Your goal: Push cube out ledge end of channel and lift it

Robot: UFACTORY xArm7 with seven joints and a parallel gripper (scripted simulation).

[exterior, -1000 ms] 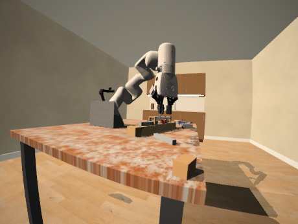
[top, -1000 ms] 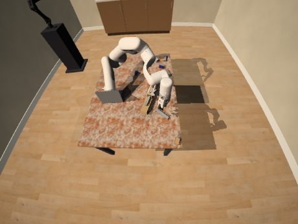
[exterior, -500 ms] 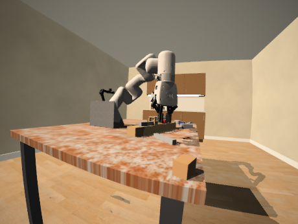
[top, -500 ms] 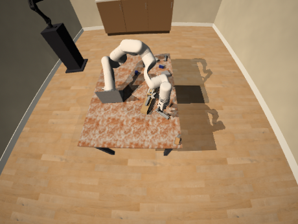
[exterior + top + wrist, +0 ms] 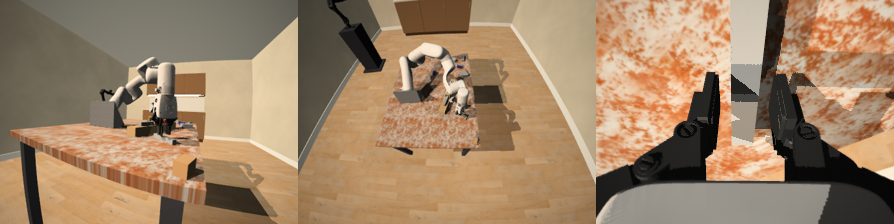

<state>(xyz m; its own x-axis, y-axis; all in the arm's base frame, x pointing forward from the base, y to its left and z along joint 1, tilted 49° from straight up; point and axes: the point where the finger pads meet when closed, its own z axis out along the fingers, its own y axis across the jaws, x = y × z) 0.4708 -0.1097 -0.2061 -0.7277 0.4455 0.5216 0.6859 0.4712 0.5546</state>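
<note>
The pale grey stick is 4 cm below my hand. Round my hand: red cube (6 cm behind, 29 cm to the left, 1 cm above); tan block (9 cm ahead, 26 cm to the right, 3 cm below); channel (7 cm behind, 25 cm to the left, 1 cm above).
</note>
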